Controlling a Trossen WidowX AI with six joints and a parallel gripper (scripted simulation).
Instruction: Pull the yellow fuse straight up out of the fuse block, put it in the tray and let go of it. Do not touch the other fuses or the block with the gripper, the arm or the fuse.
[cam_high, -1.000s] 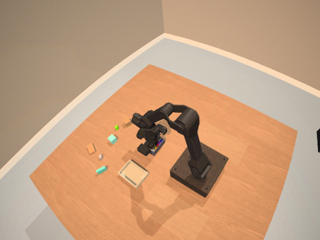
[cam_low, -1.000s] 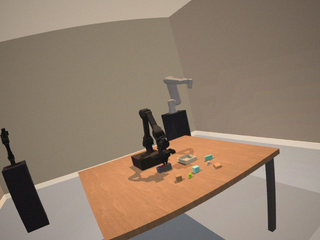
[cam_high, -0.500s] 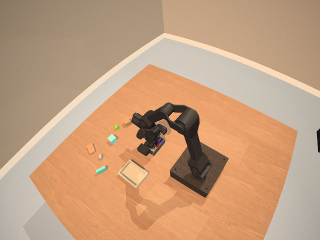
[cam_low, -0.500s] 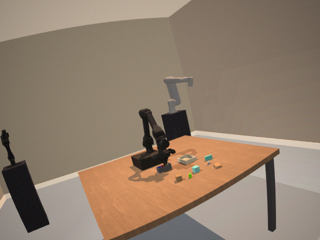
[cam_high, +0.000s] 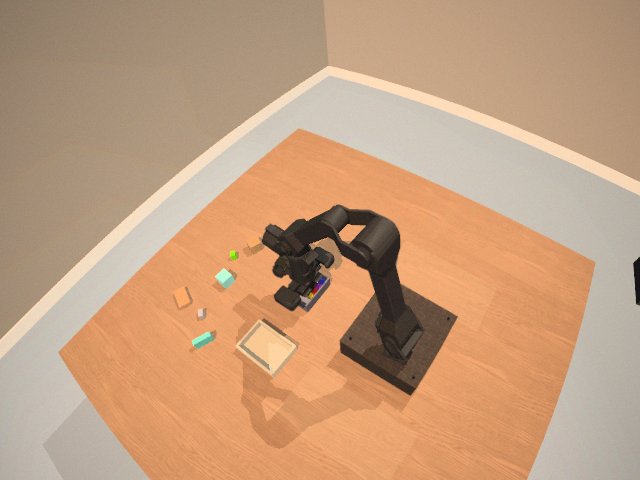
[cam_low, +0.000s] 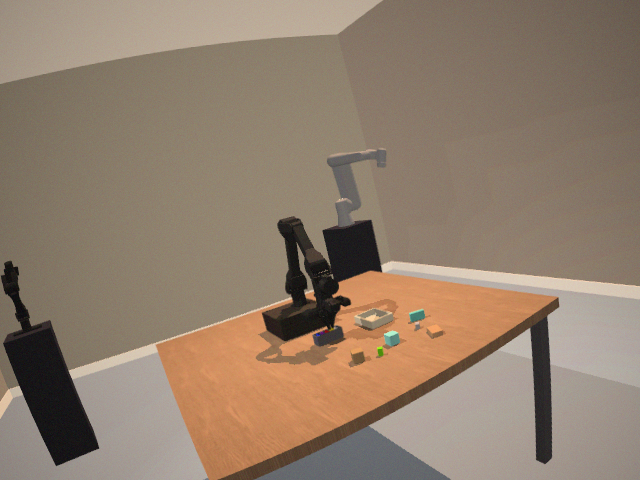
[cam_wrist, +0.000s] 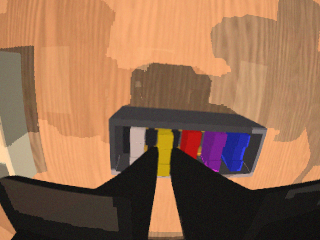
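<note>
My gripper tip is 19 cm to the right of the tray, 4 cm above it and 3 cm short of it. From my gripper tip the other things lie so: yellow fuse: 1 cm below.
</note>
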